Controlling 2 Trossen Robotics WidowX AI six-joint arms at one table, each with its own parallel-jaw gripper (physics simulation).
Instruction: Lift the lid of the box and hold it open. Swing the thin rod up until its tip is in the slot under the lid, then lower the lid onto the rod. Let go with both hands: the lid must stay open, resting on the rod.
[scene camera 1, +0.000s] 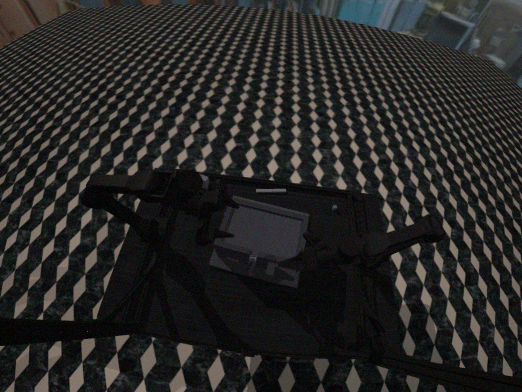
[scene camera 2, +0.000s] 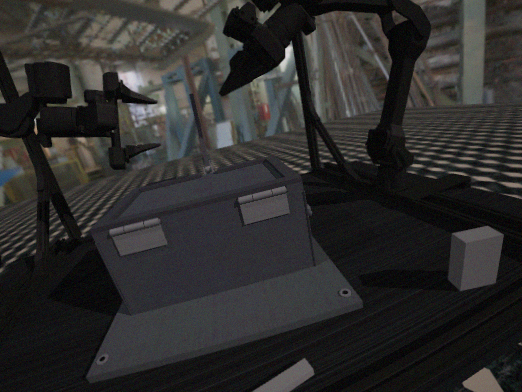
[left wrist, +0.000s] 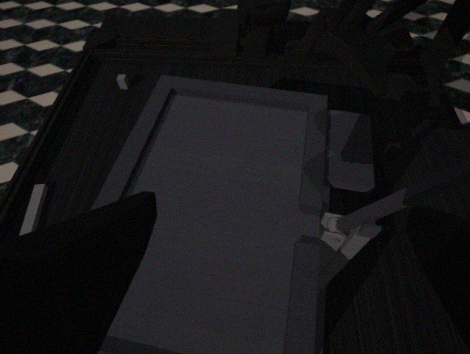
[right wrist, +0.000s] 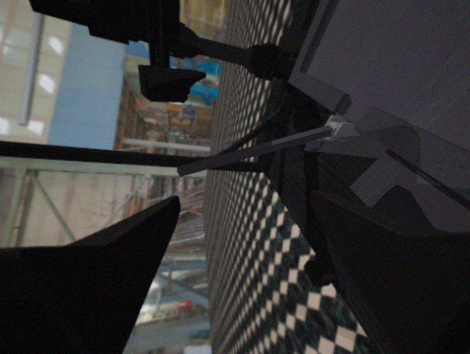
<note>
I see my left gripper (scene camera 2: 224, 92), my right gripper (scene camera 2: 158, 123) and a lid (scene camera 2: 185, 196).
The lid is seen too in scene camera 1 (scene camera 1: 271, 234), in the left wrist view (left wrist: 238, 171) and in the right wrist view (right wrist: 393, 76). My left gripper is seen too in scene camera 1 (scene camera 1: 236, 221), in the left wrist view (left wrist: 280, 210) and in the right wrist view (right wrist: 207, 17). My right gripper shows as well in the right wrist view (right wrist: 244, 199).
</note>
